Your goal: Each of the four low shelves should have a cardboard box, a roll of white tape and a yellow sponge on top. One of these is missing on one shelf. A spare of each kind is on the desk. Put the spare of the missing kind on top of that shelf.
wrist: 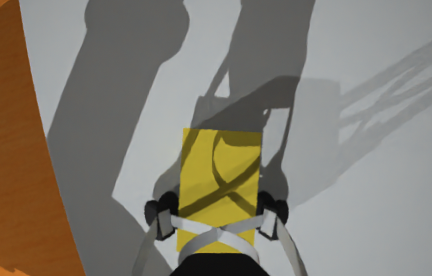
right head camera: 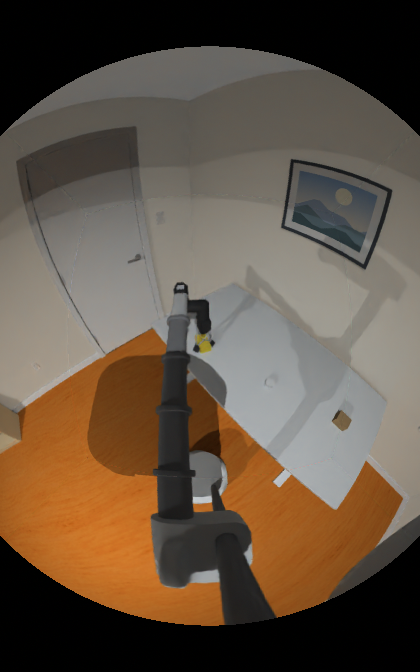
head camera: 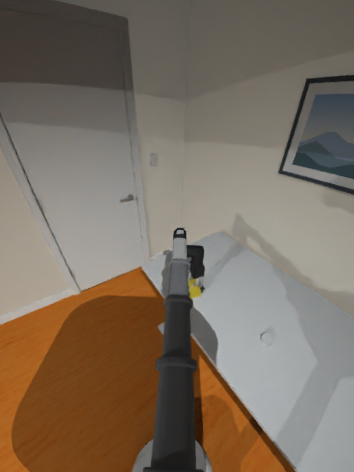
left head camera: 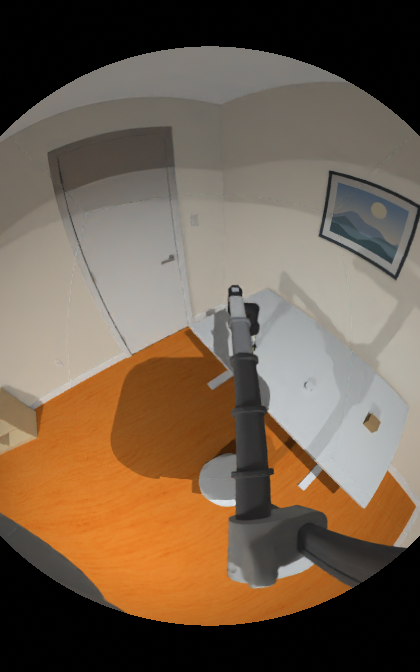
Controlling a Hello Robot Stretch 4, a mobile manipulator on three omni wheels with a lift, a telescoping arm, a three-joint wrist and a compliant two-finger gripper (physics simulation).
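Places are measured from the robot's base along level axes (x left, y back, z up), in centimetres.
Pixels of known places: gripper, fingertip midpoint: (wrist: 216, 207) (head camera: 193, 293); robot's base, origin of the base link: (left head camera: 227, 478).
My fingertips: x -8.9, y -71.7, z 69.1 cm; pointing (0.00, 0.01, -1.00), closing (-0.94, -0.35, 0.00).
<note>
Ahead of a thing's pixels: the offset from my fingertips to its middle. "spot": to the spot under its first point. Level surfaces: height alone.
The yellow sponge @(dz +2.3, dx +0.7, dy -2.2 cm) (head camera: 195, 292) (right head camera: 203, 344) (wrist: 220, 170) is at the desk's far-left end, near the front edge. My gripper (wrist: 216, 207) (right head camera: 204, 346) points down and is shut on it, one fingertip against each long side. Whether the sponge touches the desk top, I cannot tell. In the left head view the arm hides most of both. The white tape roll @(dz +1.2, dx -32.2, dy +25.7 cm) (head camera: 270, 335) (left head camera: 312, 384) (right head camera: 274, 381) lies near the middle of the white desk @(dz +0.0 cm) (head camera: 235, 305) (left head camera: 290, 350) (right head camera: 310, 360) (wrist: 360, 240). The cardboard box @(dz +2.5, dx -68.1, dy +54.7 cm) (left head camera: 371, 423) (right head camera: 342, 420) stands near the other end. The tops of the four low shelves do not show clearly.
Part of a light wooden unit (left head camera: 20, 412) (right head camera: 9, 425) shows at the far left. A closed door @(spot: dz +46.3, dx +86.4, dy -68.2 cm) (head camera: 80, 175) (left head camera: 125, 250) is behind, left of the desk. Walls meet at the desk's far corner. A round grey-white object (left head camera: 216, 480) (right head camera: 207, 475) is low beside the arm.
</note>
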